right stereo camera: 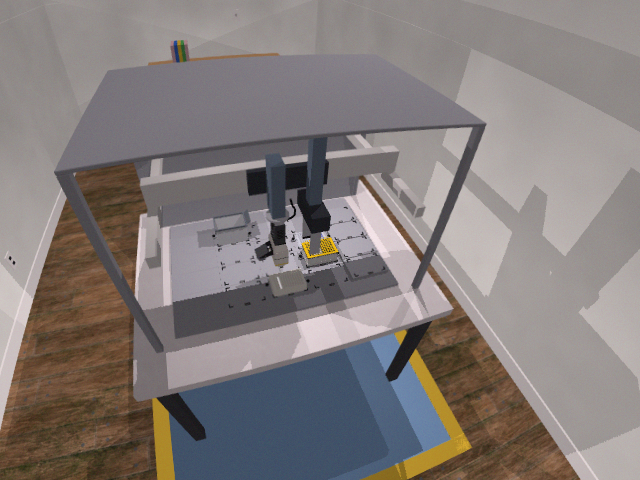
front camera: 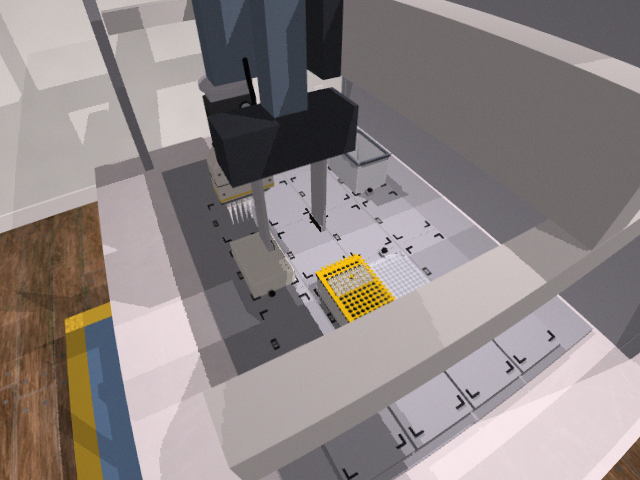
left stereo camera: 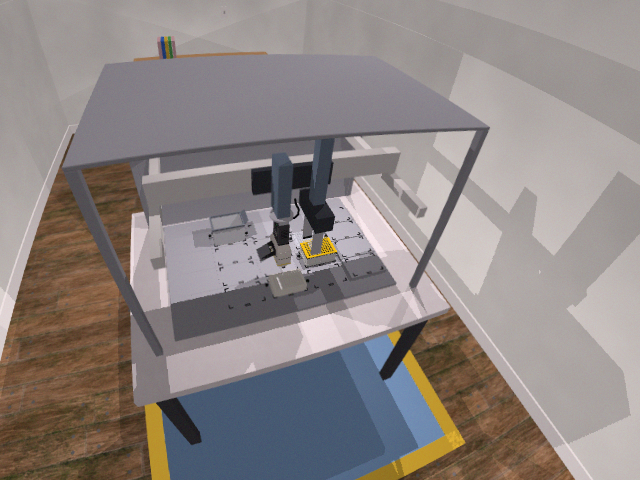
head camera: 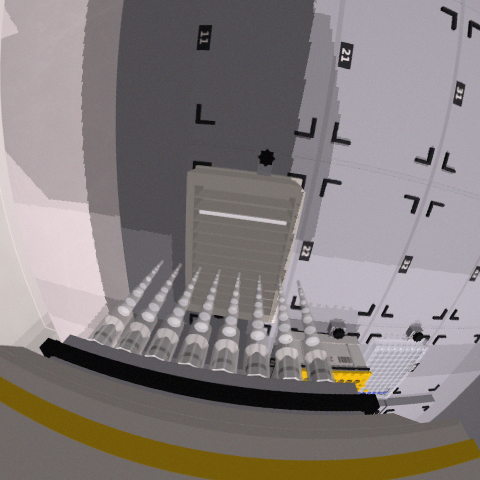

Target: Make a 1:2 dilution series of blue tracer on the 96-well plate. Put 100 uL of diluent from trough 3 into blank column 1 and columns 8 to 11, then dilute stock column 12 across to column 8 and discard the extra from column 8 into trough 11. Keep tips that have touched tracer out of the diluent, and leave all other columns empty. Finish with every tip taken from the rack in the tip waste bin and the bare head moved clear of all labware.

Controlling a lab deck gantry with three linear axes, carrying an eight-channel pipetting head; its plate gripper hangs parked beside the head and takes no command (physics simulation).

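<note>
The pipetting head (front camera: 242,188) (left stereo camera: 282,253) (right stereo camera: 279,254) carries eight clear tips (front camera: 240,210) (head camera: 230,330). They hang in the air near one end of the beige trough block (front camera: 258,263) (head camera: 191,240) (left stereo camera: 287,285) (right stereo camera: 287,284); any liquid in them cannot be told. One trough shows a pale streak. The yellow tip rack (front camera: 382,291) (head camera: 345,375) (left stereo camera: 329,249) (right stereo camera: 330,249) is partly filled with tips. The clear 96-well plate (front camera: 400,273) (head camera: 395,365) stands beside it, with a blue column at one edge in the head view. The parked plate gripper (front camera: 293,232) is open and empty.
An open transparent bin (front camera: 388,153) (left stereo camera: 229,228) (right stereo camera: 232,229) stands on the far side of the deck. A beige gantry beam (front camera: 361,351) crosses the foreground of the front view. Black locating knobs (front camera: 271,293) (head camera: 266,157) stand beside the labware.
</note>
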